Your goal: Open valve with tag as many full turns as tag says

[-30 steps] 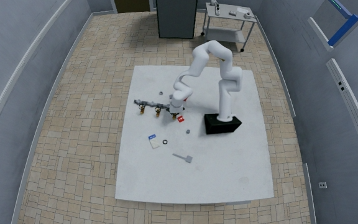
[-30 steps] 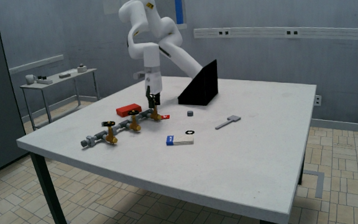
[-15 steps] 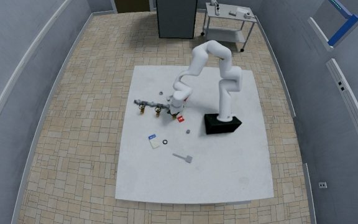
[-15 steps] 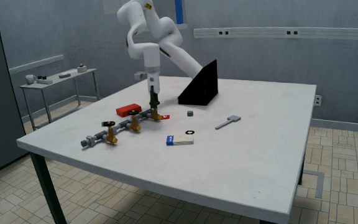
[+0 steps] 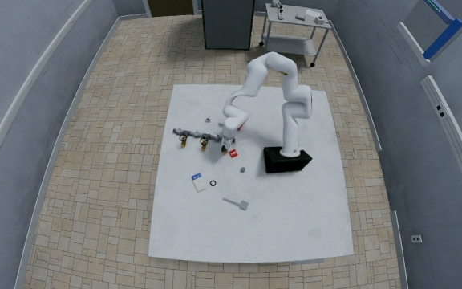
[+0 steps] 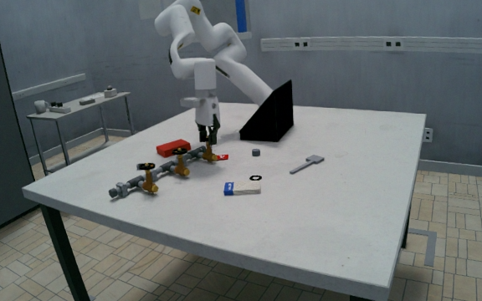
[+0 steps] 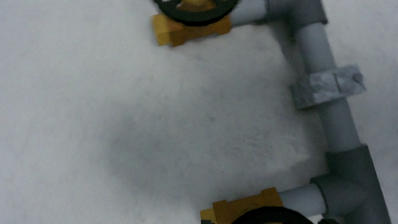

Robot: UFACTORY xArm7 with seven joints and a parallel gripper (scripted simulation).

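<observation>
Now: the red tag 9 cm below my hand, 4 cm behind it and 3 cm to the left of it. Also, from my hand: white box: 20 cm to the left, 19 cm ahead, 9 cm below; red block: 21 cm to the right, 8 cm below, 8 cm behind; grey flat tool: 36 cm to the left, 9 cm below, 3 cm behind.
</observation>
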